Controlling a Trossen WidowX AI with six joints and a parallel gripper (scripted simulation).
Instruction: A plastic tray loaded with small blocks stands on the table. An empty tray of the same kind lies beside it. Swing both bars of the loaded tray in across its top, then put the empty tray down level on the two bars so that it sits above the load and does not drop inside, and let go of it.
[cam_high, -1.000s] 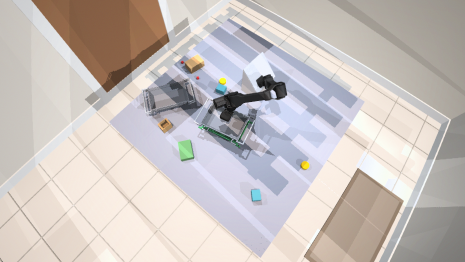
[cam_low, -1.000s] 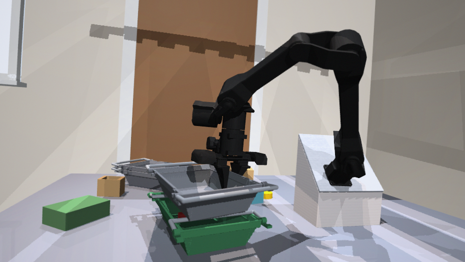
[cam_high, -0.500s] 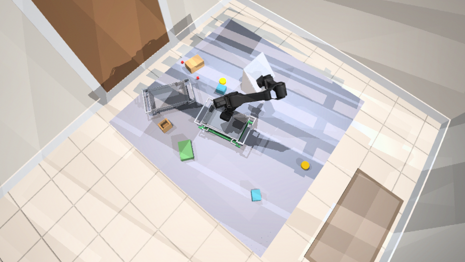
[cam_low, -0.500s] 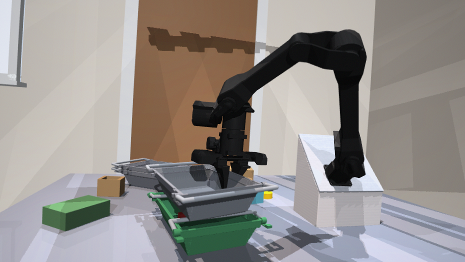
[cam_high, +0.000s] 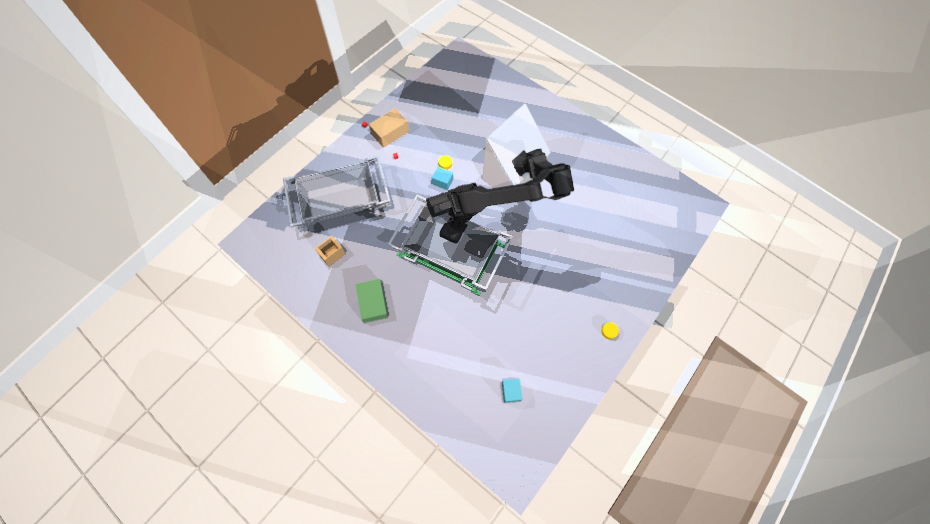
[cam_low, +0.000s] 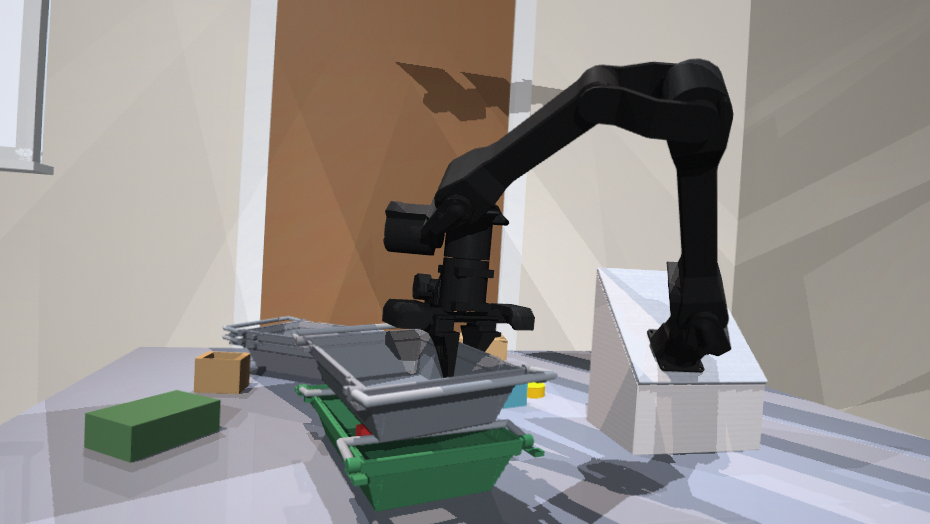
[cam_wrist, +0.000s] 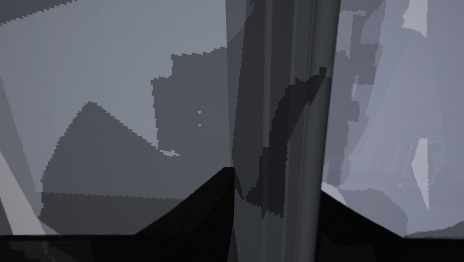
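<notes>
Right now my gripper tip is 7 cm short of the grey tray, 2 cm to the right of it and 3 cm below it. The rest, counted from my gripper tip: green block 36 cm ahead, 5 cm to the right, 6 cm below; box 34 cm ahead, 27 cm to the right, 7 cm below; red block 11 cm ahead, 3 cm to the right, 7 cm below.
</notes>
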